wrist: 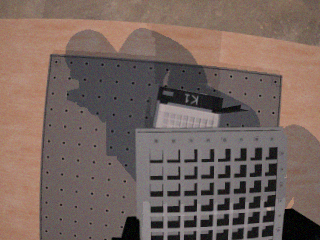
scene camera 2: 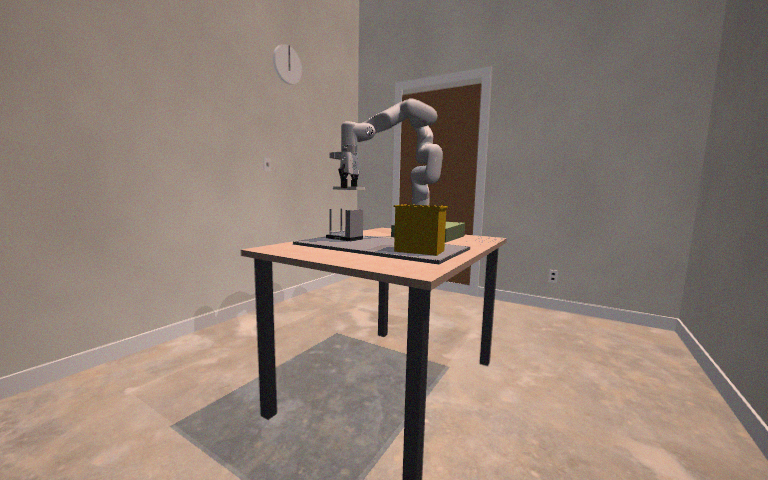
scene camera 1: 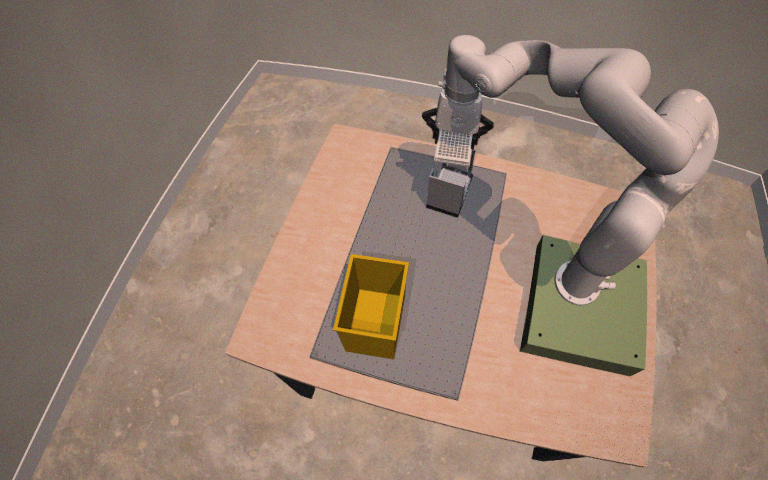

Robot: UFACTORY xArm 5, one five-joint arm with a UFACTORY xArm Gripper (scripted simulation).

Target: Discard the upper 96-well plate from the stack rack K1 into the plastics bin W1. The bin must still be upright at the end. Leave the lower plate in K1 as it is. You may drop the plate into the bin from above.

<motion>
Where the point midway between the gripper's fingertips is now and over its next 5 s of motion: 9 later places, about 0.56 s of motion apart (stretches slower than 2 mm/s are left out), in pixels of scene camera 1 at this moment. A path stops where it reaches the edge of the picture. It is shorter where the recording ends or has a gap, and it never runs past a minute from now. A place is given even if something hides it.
My gripper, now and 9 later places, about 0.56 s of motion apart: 454,142; 447,156; 438,170; 429,186; 420,202; 410,219; 400,236; 388,255; 377,274; 370,286
</motion>
